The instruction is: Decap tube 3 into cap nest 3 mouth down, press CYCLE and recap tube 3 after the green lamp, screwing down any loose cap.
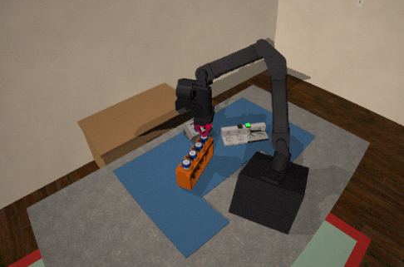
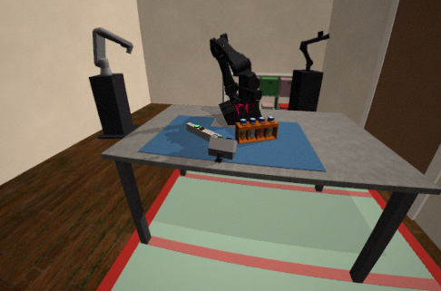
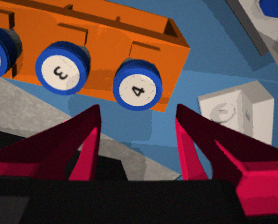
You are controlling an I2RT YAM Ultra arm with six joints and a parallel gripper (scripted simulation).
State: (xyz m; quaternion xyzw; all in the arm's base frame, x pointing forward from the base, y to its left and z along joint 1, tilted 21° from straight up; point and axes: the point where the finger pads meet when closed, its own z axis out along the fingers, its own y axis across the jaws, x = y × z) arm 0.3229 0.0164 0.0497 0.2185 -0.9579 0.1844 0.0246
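The blue cap is 1 cm behind my hand, 5 cm to the left of it and 4 cm below it. The rest, counted from my hand: grey key desk: 11 cm ahead, 10 cm to the right, 10 cm below; green ready key: 8 cm ahead, 12 cm to the right, 8 cm below; blue cycle key: 10 cm ahead, 8 cm to the right, 8 cm below.
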